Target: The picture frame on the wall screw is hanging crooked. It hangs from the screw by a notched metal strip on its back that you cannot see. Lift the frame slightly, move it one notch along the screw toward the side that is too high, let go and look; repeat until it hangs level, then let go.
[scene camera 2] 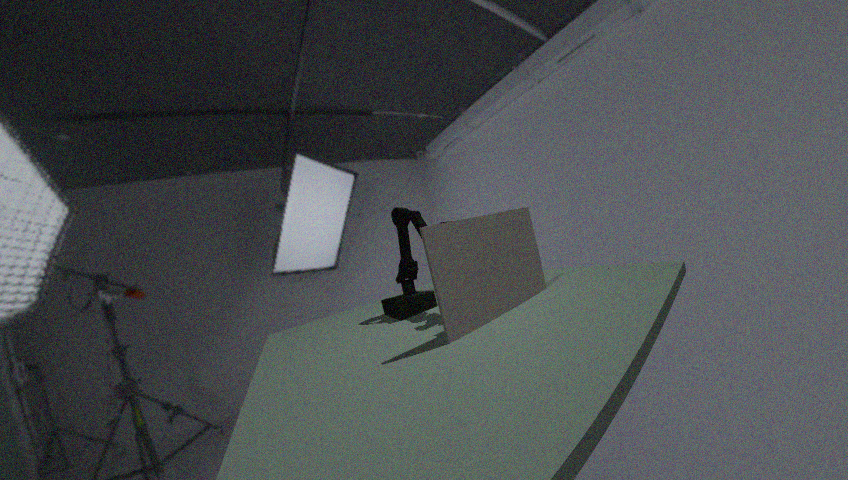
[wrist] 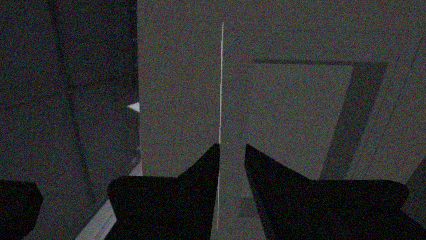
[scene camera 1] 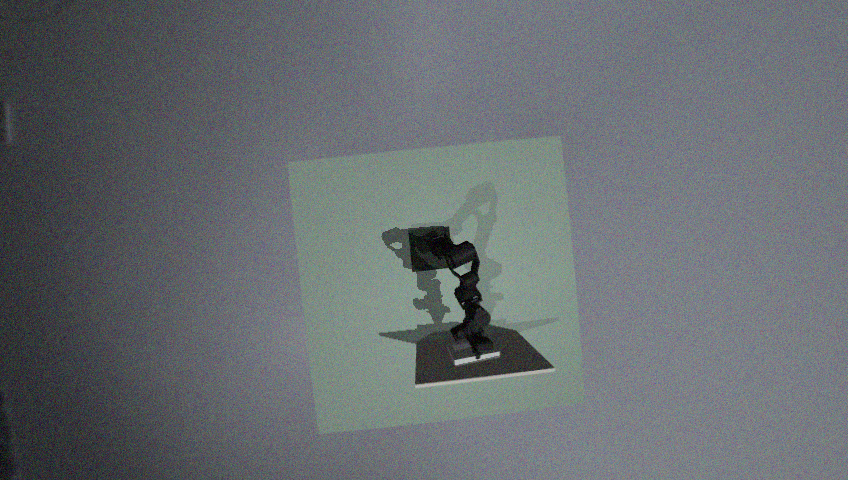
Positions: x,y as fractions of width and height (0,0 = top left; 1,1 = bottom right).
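There is a wall board (scene camera 2: 0.57,0.56) here, and I see the same wall board (scene camera 1: 0.51,0.76) in another camera. The wrist view has the wall board (wrist: 0.42,0.24) as well. My gripper (wrist: 0.54,0.62) is in that view too, and scene camera 1 gives me my gripper (scene camera 1: 0.56,0.74).
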